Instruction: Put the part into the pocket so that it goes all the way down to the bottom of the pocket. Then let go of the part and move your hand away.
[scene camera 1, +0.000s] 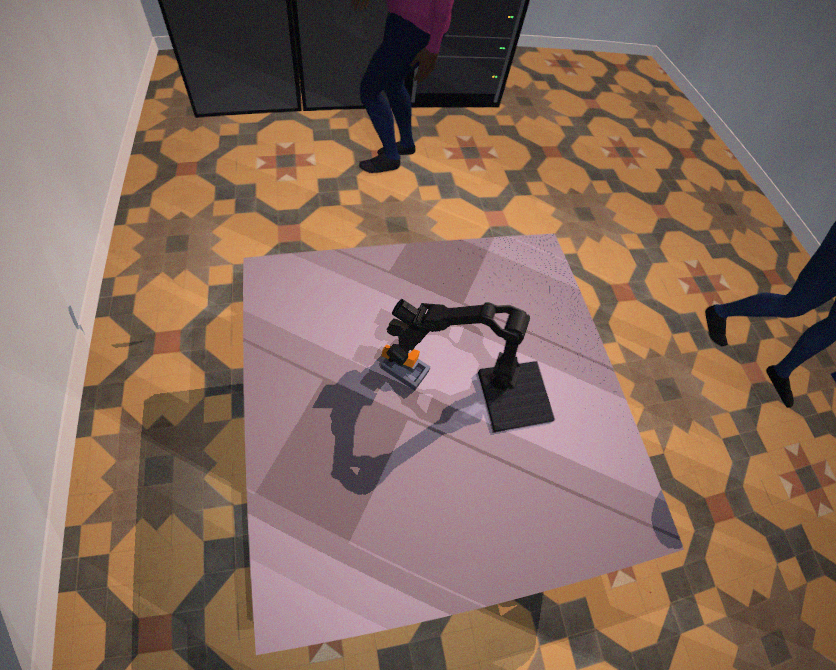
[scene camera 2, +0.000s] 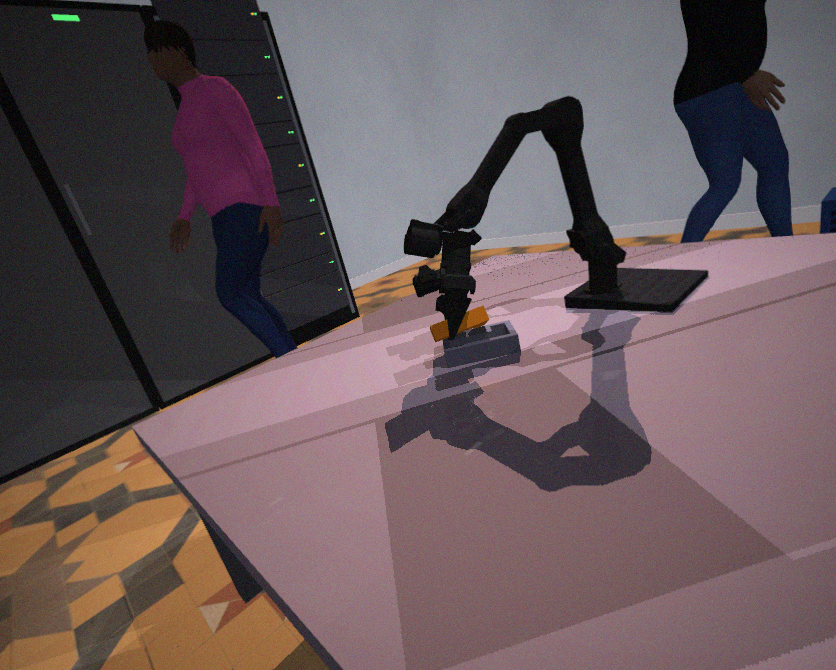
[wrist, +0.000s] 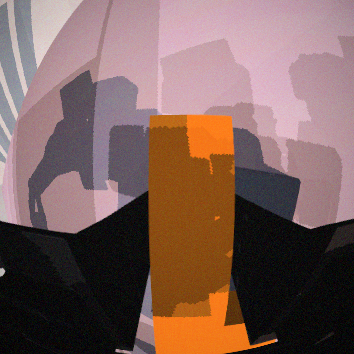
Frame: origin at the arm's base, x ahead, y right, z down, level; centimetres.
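Seen in the pictures: gripper, between the fingertips: (scene camera 1: 391, 358) (scene camera 2: 451, 338) (wrist: 186, 195); arm's base, origin of its link: (scene camera 1: 502, 381) (scene camera 2: 603, 287).
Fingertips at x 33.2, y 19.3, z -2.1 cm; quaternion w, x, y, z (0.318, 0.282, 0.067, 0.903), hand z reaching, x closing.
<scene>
Offsets run from my fingertips to a thing's top centre. Level surfaces: height alone.
The orange part @[dx -3.3, dy +0.1, dz -4.5 cm] (scene camera 1: 411, 358) (scene camera 2: 475, 319) (wrist: 191, 235) is a bar gripped across its middle. In the scene camera 2 view it looks tilted, its right end higher, and its left end reaches past the block's left end. The grey block with the pocket @[dx -4.0, dy -3.4, dz +0.9 cm] (scene camera 2: 488, 351) (wrist: 270, 192) stands on the table below it; the right part of the pocket shows open and the part is not down inside it. My gripper (scene camera 1: 399, 356) (scene camera 2: 453, 335) (wrist: 186, 195) points down over the block's left portion, shut on the part. Whether the part touches the block's rim is hidden.
The arm's black base plate (scene camera 1: 519, 408) (scene camera 2: 669, 289) stands on the pink table @[dz +4.5 cm] (scene camera 1: 488, 516) (scene camera 2: 558, 586), to the right of the block. Dark cabinets (scene camera 1: 237, 62) (scene camera 2: 76, 209) and a person in pink (scene camera 1: 397, 76) (scene camera 2: 223, 146) are beyond the table; another person (scene camera 2: 732, 118) is at the right.
</scene>
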